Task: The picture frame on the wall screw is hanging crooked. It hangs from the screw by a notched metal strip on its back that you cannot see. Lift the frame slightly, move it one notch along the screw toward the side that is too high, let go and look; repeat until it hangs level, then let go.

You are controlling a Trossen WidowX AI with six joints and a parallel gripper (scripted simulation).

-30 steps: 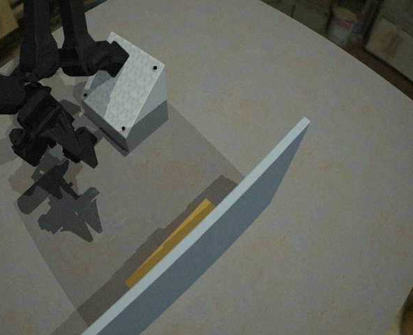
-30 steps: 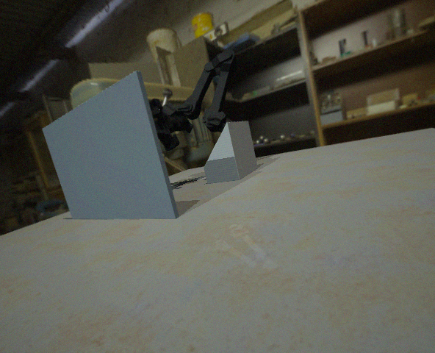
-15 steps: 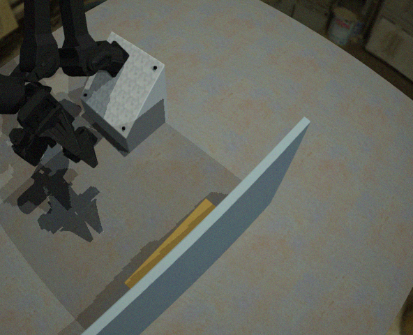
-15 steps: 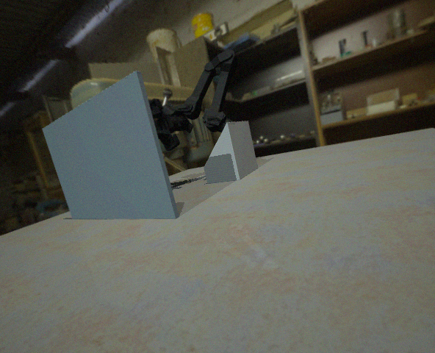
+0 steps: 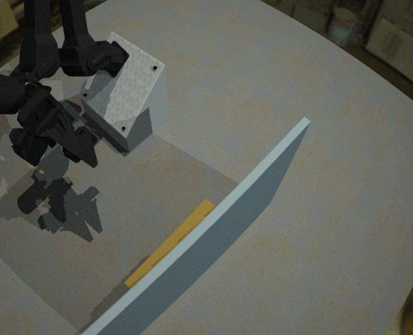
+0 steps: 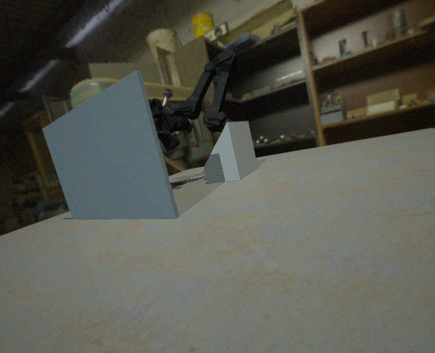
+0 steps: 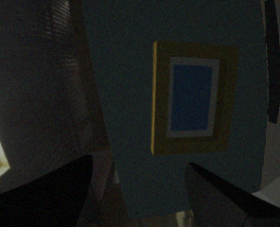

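The picture frame lies 19 cm ahead of my gripper tip, 3 cm to the left of it and 9 cm below it. Round my gripper tip: panel (20 cm ahead, 4 cm to the left, 9 cm below).
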